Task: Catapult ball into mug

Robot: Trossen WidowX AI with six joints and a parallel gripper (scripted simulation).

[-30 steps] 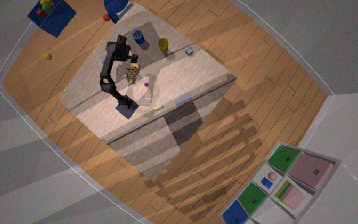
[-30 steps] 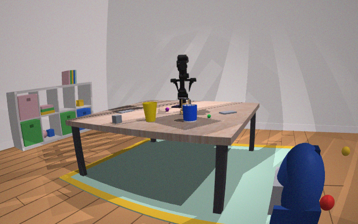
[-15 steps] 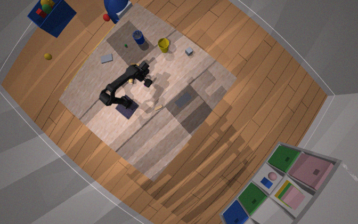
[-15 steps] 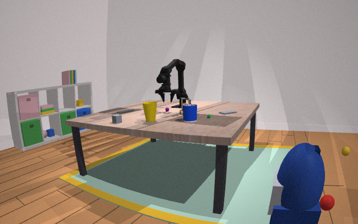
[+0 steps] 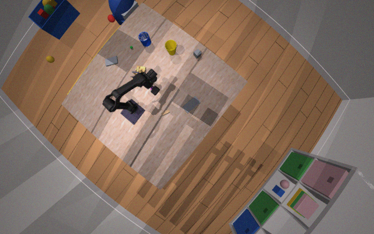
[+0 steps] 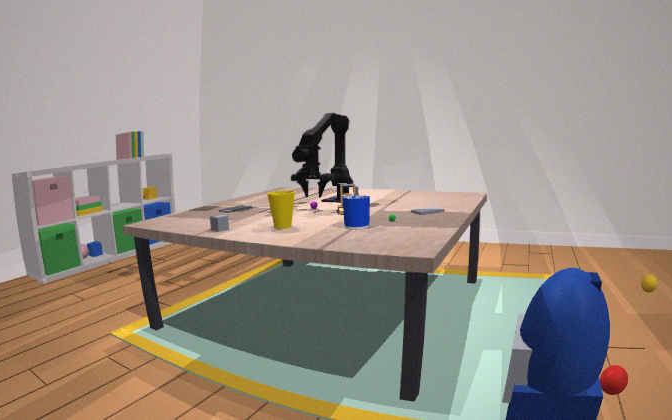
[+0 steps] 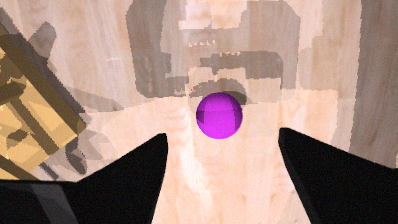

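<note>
Right now my gripper tip is 3 cm above the purple ball. The rest, counted from my gripper tip: small wooden block (10 cm behind, 22 cm to the right, 4 cm below); then wooden catapult (1 cm behind, 16 cm to the left); then flat grey plate (10 cm ahead, 36 cm to the right, 4 cm below).
</note>
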